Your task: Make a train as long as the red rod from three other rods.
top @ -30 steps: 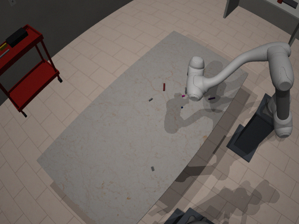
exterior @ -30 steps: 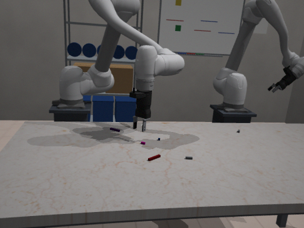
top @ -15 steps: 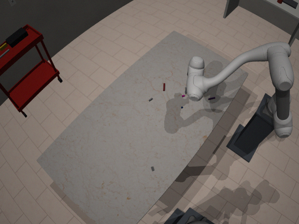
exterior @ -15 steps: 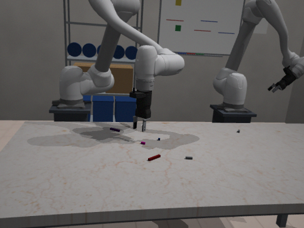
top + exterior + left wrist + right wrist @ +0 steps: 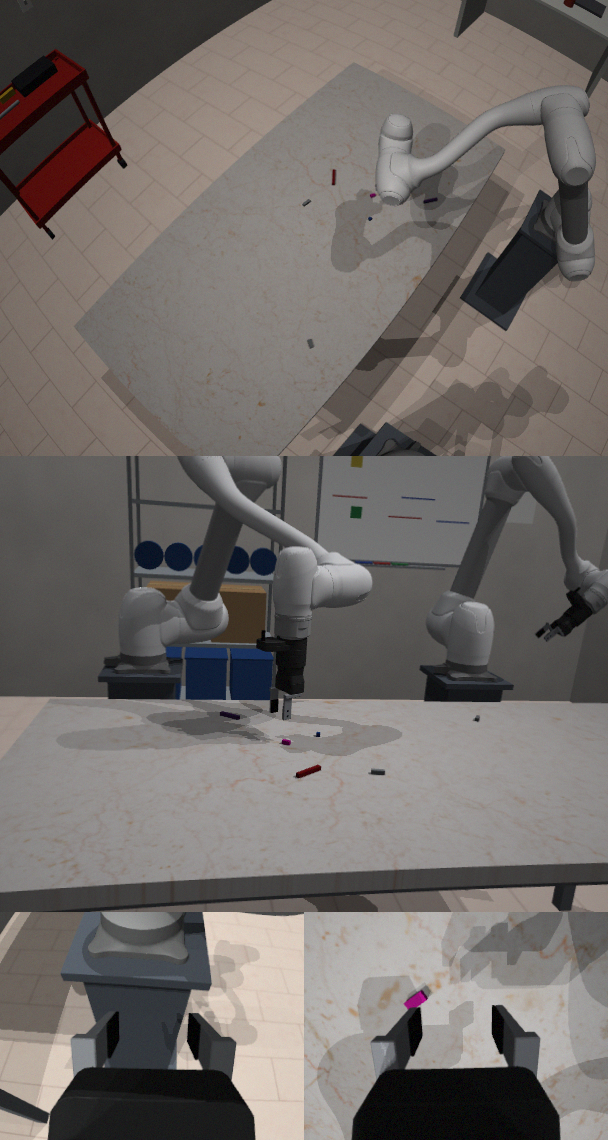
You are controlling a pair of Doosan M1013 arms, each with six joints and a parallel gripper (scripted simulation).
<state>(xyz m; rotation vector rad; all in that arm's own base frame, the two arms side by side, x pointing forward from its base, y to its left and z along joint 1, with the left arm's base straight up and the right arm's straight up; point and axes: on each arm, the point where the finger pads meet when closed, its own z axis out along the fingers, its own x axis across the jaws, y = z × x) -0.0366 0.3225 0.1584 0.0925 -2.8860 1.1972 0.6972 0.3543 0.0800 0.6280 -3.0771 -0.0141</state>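
Note:
The red rod is 200 mm ahead of my right hand, 50 mm to the left of it and 80 mm below it. From my right hand the other things lie so: blue rod 20 mm behind, 110 mm to the left, 80 mm below; then magenta rod 40 mm ahead, 20 mm to the left, 80 mm below; then purple rod 150 mm behind, 120 mm to the right, 80 mm below.

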